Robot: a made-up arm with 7 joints. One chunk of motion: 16 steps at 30 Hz.
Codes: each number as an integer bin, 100 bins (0 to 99) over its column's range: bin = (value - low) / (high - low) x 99, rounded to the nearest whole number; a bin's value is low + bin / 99 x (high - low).
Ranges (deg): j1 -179.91..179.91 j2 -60.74..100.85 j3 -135.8..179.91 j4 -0..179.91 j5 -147.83..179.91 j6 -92.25..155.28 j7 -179.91..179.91
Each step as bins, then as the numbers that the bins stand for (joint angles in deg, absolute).
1 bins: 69 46 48 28 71 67 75
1 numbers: 70.87 14.34 17.27 50.88 87.22 75.27 92.68
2 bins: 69 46 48 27 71 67 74
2 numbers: 70.87 14.34 17.27 49.07 87.22 75.27 89.05
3 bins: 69 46 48 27 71 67 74
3 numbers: 70.87 14.34 17.27 49.07 87.22 75.27 89.05
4 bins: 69 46 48 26 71 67 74
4 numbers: 70.87 14.34 17.27 47.25 87.22 75.27 89.05
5 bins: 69 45 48 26 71 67 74
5 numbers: 70.87 12.71 17.27 47.25 87.22 75.27 89.05
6 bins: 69 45 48 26 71 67 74
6 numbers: 70.87 12.71 17.27 47.25 87.22 75.27 89.05
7 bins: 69 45 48 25 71 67 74
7 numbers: 70.87 12.71 17.27 45.43 87.22 75.27 89.05
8 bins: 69 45 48 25 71 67 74
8 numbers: 70.87 12.71 17.27 45.43 87.22 75.27 89.05
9 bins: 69 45 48 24 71 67 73
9 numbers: 70.87 12.71 17.27 43.61 87.22 75.27 85.41
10 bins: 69 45 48 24 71 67 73
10 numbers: 70.87 12.71 17.27 43.61 87.22 75.27 85.41
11 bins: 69 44 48 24 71 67 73
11 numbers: 70.87 11.08 17.27 43.61 87.22 75.27 85.41
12 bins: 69 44 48 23 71 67 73
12 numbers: 70.87 11.08 17.27 41.80 87.22 75.27 85.41
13 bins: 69 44 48 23 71 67 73
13 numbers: 70.87 11.08 17.27 41.80 87.22 75.27 85.41
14 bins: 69 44 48 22 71 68 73
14 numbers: 70.87 11.08 17.27 39.98 87.22 77.77 85.41
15 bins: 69 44 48 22 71 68 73
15 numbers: 70.87 11.08 17.27 39.98 87.22 77.77 85.41
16 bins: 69 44 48 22 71 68 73
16 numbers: 70.87 11.08 17.27 39.98 87.22 77.77 85.41
